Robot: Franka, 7 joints.
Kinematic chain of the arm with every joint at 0, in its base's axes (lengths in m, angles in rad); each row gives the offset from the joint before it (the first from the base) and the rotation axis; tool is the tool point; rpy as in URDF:
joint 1: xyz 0 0 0.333 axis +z
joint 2: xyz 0 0 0 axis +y
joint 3: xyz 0 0 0.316 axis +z
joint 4: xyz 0.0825 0 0 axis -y
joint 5: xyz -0.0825 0 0.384 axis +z
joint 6: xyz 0 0 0 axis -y
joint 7: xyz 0.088 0 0 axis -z
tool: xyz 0 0 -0.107 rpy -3.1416 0 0
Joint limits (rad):
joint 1: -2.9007..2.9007
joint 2: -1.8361..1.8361
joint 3: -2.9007..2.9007
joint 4: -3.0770..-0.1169
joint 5: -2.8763..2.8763
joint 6: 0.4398..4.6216
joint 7: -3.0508..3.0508
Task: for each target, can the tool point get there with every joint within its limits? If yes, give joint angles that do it. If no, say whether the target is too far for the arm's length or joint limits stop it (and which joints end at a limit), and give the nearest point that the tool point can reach.
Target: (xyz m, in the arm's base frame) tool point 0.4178 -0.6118 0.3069
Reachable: yes | joints 1.3276 -1.5333 -1.4902 -1.3758 -1.5702 1.7566 -0.2437
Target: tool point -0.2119 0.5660 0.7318
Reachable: yes | joints 0.3017 -0.0451 1.6298 -1.5669 -1.5412 2.3124 -1.9431
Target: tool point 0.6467 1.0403 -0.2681
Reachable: no: too far | nearest point 0.4066 0.6541 -0.0449 | short by 0.507 m
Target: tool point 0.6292 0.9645 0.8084
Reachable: no: too far | nearest point 0.4333 0.6642 0.6604 | short by 0.388 m
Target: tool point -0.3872 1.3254 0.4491
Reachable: no: too far | nearest point -0.2397 0.8206 0.4049 | short by 0.528 m
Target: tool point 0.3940 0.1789 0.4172
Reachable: yes | joints 0.9882 -0.4095 -0.5137 -2.5075 -0.6327 2.2158 0.0046
